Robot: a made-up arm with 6 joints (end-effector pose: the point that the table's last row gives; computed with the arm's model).
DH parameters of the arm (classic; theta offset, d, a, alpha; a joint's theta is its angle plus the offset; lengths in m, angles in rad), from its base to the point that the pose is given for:
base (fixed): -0.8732 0 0.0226 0
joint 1: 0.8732 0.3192 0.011 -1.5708
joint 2: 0.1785 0 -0.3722 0
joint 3: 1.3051 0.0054 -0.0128 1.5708
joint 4: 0 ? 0.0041 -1.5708
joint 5: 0 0.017 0.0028 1.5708
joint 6: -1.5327 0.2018 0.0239 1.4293
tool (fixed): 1.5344 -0.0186 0 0
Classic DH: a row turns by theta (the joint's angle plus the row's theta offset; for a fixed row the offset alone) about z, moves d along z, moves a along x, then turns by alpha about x.
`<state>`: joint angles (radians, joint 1 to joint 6).
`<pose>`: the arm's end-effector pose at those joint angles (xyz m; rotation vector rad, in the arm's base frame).
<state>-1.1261 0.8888 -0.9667 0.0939 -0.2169 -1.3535</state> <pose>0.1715 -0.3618 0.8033 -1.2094 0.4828 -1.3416</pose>
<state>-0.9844 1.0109 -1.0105 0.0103 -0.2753 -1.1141</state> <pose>0.2464 -0.3768 0.7851 -1.0769 0.3155 -1.1871</pose>
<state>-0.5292 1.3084 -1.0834 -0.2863 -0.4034 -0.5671</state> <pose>0.4920 -0.2824 0.6940 -0.8229 0.0526 -0.5851</pose>
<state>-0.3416 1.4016 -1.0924 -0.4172 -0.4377 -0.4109</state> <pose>0.5672 -0.1895 0.6479 -0.7798 0.0144 -0.3179</pose>
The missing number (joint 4, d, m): 0.3745
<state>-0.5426 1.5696 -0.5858 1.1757 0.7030 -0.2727</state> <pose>0.3908 -0.0870 0.2492 1.4541 1.1718 -0.2841</pose>
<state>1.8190 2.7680 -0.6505 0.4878 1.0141 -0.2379</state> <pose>-0.0727 -0.0056 0.0412 -2.0668 2.3562 -0.0142</pose>
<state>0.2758 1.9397 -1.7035 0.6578 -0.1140 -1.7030</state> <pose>0.7654 0.1754 0.5978 -1.0302 0.0585 0.1122</pose>
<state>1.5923 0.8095 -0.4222 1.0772 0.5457 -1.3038</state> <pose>-0.0779 0.3029 0.4294 -0.6749 0.3989 2.0128</pose>
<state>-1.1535 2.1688 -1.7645 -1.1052 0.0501 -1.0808</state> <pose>0.3441 -0.7718 0.4249 -1.6829 1.4434 -0.4850</pose>
